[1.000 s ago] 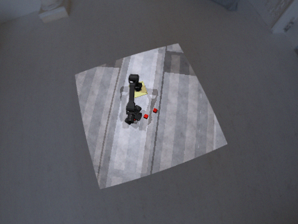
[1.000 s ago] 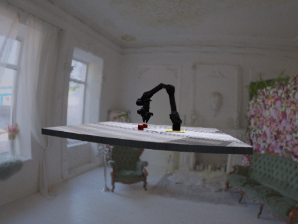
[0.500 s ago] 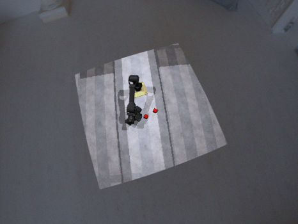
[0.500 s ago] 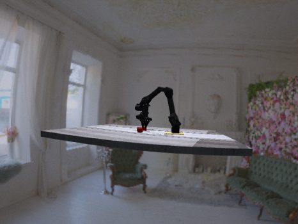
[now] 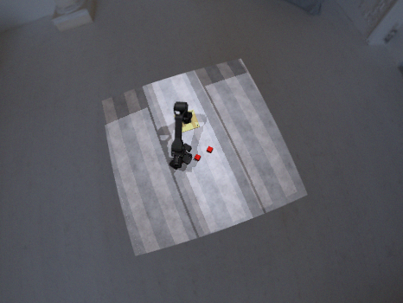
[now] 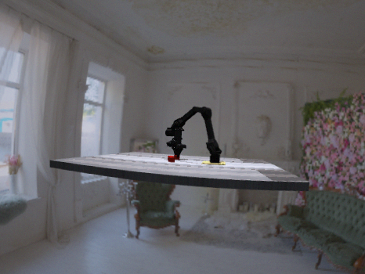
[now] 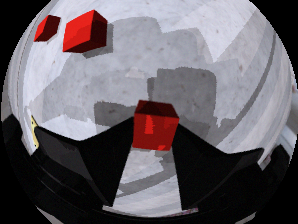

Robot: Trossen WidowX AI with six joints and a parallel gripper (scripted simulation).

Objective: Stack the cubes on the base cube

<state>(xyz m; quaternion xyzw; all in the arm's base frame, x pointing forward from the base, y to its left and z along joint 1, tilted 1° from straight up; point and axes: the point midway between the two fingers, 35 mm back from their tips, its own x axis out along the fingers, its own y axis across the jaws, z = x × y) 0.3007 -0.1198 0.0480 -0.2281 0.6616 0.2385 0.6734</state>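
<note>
Right now my gripper tip is 2 cm short of the red cube and 11 cm to the right of it.
</note>
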